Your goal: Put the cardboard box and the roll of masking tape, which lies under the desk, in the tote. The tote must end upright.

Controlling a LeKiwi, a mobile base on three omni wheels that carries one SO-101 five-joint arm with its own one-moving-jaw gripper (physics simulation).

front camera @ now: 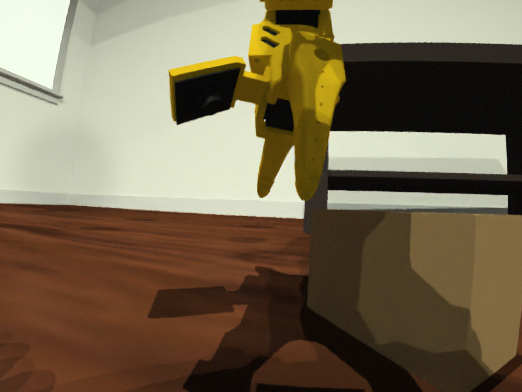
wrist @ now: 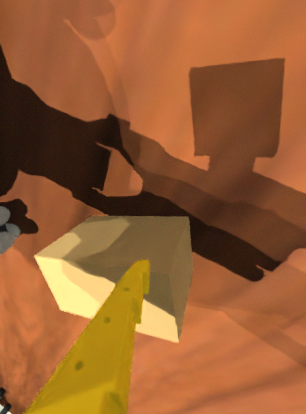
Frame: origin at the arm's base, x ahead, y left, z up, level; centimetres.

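Seen in the pictures: hand, its tool point: (front camera: 304, 192) (wrist: 149, 272).
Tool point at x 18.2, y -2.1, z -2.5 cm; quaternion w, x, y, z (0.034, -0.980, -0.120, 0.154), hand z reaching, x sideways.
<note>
A point is followed by its place in that frame.
The tan cardboard box (front camera: 390, 295) @[x 13.8, y -4.9, z -6.5 cm] (wrist: 135, 237) @[x 16.4, y -3.8, z -5.9 cm] stands on the floor, at the lower right of the front camera view and below the jaw in the wrist view. My gripper (front camera: 285, 196) @[x 18.2, y -2.1, z -2.5 cm] points down, open and empty, with a V-shaped gap between its jaws in the front camera view. Its tips are just above the level of the box's top edge and to the left of its near-left edge. In the wrist view the notched fixed jaw (wrist: 95, 340) @[x 17.8, y -1.7, z 0.4 cm] overlaps the box, and the moving jaw is out of the picture. The tape roll and the tote do not show.
A dark desk (front camera: 425, 95) @[x 70.0, y -47.2, z 31.1 cm] with a lower rail stands behind the box at the right. A window (front camera: 32, 40) @[x 140.7, y 164.3, z 104.9 cm] and pale walls are at the left and back. Part of a grey wheel (wrist: 7, 235) shows at the wrist view's left edge. The arm's shadow lies on the red-brown floor.
</note>
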